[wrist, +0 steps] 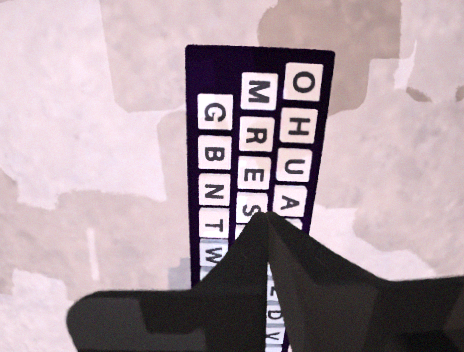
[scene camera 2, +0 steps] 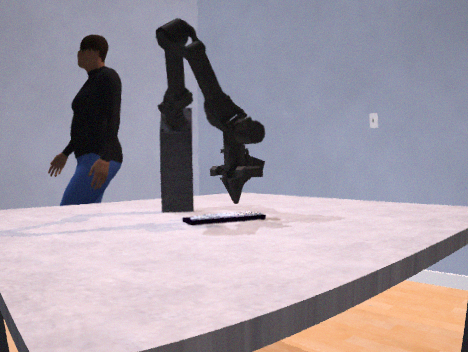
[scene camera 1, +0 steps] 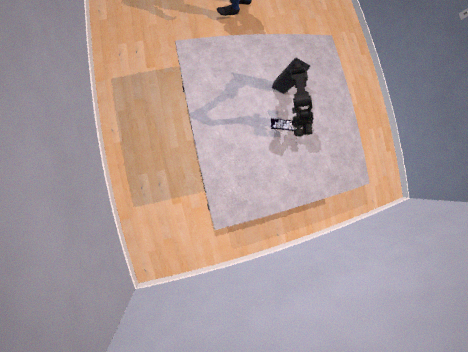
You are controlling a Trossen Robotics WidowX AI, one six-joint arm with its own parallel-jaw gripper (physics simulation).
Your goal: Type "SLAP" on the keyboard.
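Frame: origin at the arm's base, x ahead, y left, z up, level; metres.
Where they show: gripper, fingertip midpoint: (wrist: 264,221) (scene camera 2: 236,203) (scene camera 1: 292,124); arm's base, link origin: (scene camera 2: 174,119) (scene camera 1: 297,68).
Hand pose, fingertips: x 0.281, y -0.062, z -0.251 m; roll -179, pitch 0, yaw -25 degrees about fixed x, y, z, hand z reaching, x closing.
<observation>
Each offset is from my fingertips to the top centre of the thing. Level surfaces: height alone.
A dark keyboard {dx -0.019, dy -0.028, dz -0.027 m} (scene camera 1: 281,124) (scene camera 2: 224,218) (wrist: 210,70) with white letter keys lies flat on the table. In the wrist view the S key {dx -0.007, dy -0.006, dz -0.027 m} (wrist: 248,207) and the A key {dx +0.013, dy -0.011, dz -0.027 m} (wrist: 290,201) show just beyond the fingertips, and the P and L keys are hidden or nearly hidden behind the fingers. My gripper (scene camera 2: 236,202) (wrist: 264,221) is shut and empty, pointing down. In the scene camera 2 view its tips are a little above the keyboard, apart from it. In the scene camera 1 view the arm covers the keyboard's right end.
The arm's dark base column (scene camera 2: 176,165) stands on the table {dz -0.045 m} (scene camera 1: 270,185) (scene camera 2: 200,280), behind the keyboard. A person (scene camera 2: 97,115) in a black top and blue trousers stands beyond the table. The arm's shadows fall across the table top.
</observation>
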